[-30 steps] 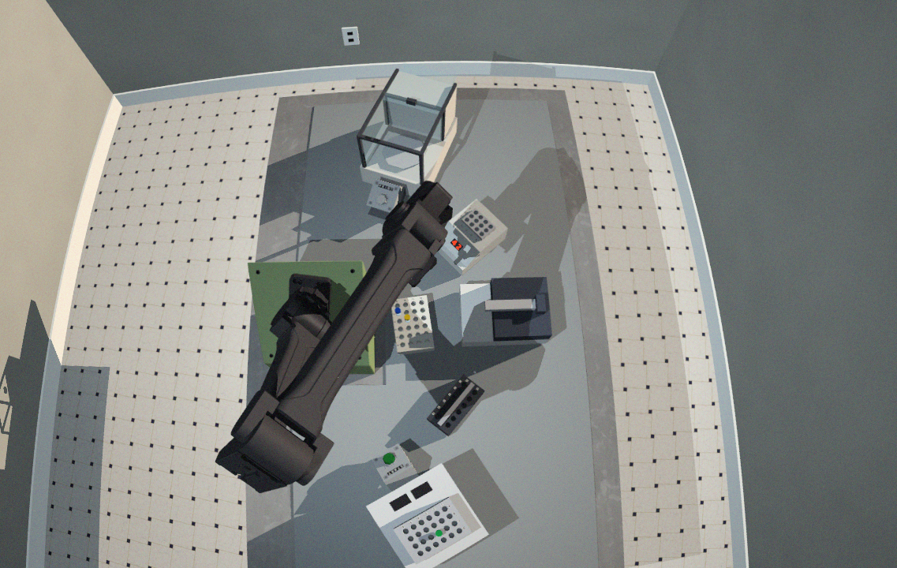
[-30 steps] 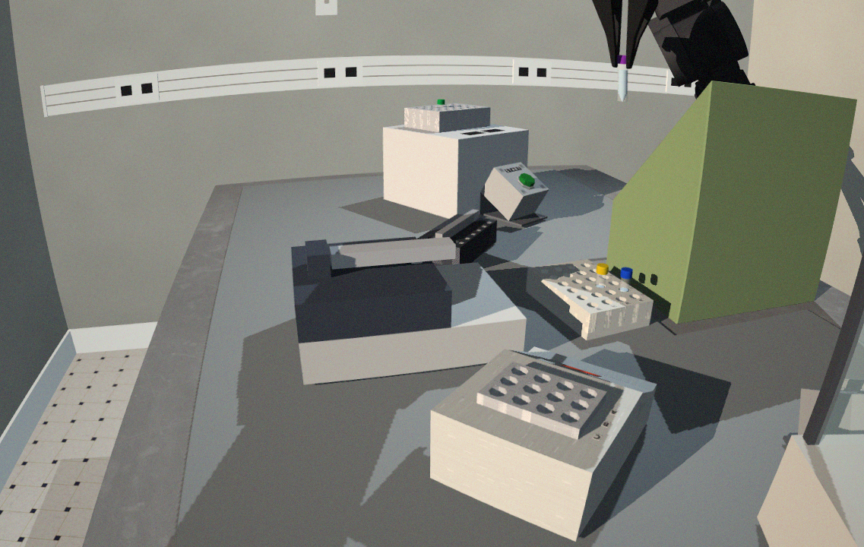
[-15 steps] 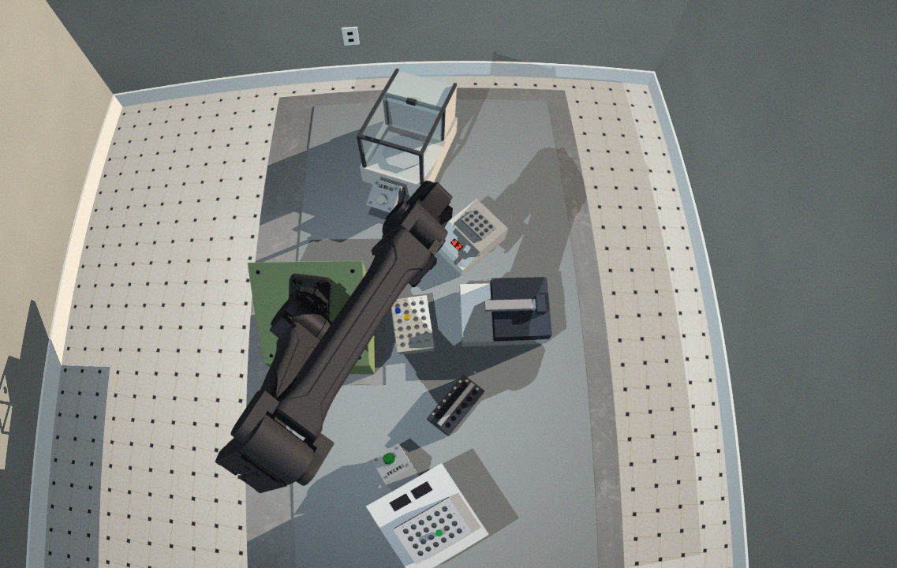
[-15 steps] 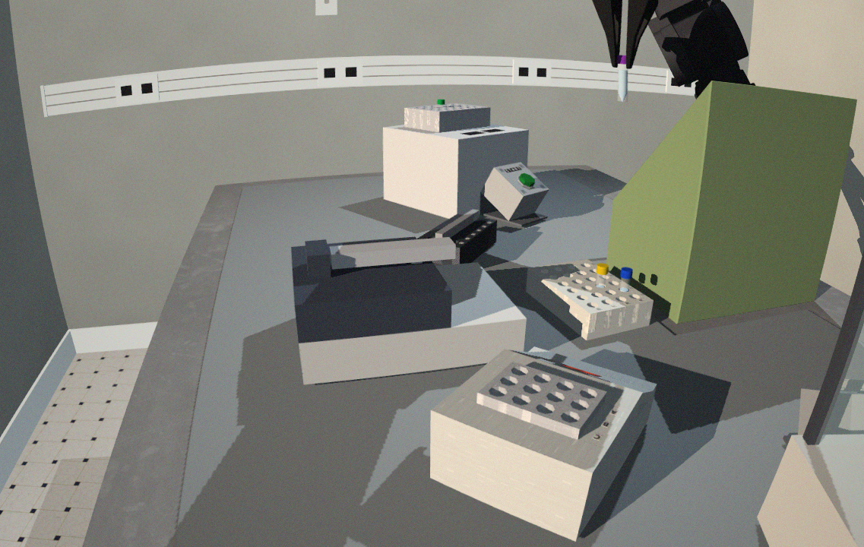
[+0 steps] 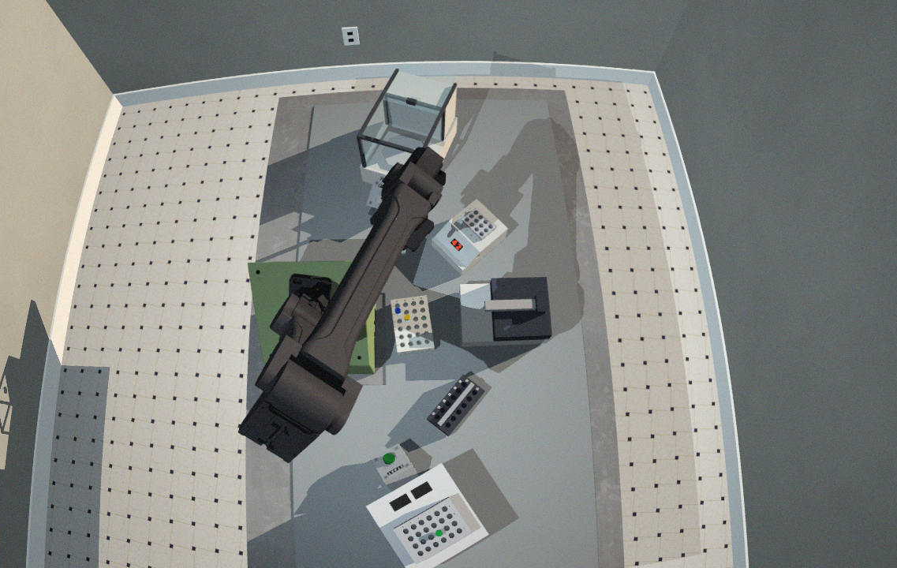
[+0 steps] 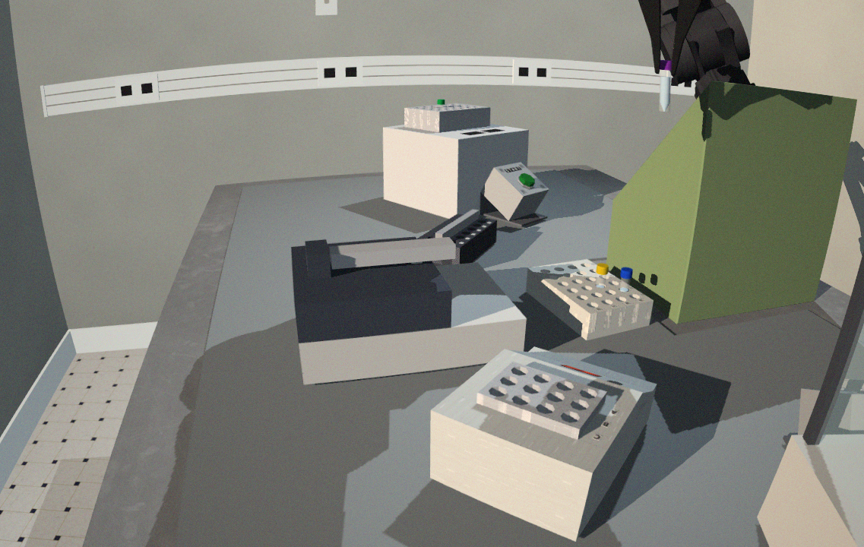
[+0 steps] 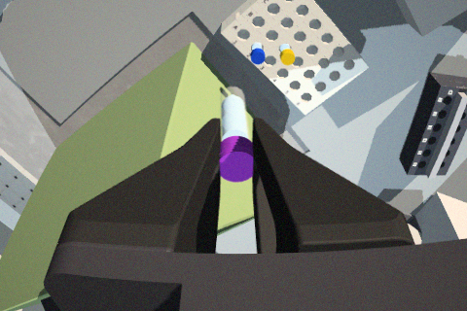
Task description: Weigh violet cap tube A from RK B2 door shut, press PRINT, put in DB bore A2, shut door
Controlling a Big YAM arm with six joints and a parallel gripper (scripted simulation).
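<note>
The octagonal balance pan lies 5 cm behind my hand, 35 cm to the left of it and 19 cm below it. The rest, counted from my hand: tube rack RK (2 cm ahead, 9 cm to the right, 26 cm below); then dry block DB (13 cm ahead, 14 cm to the left, 24 cm below); then spectrophotometer SP (23 cm ahead, 5 cm to the right, 21 cm below).
</note>
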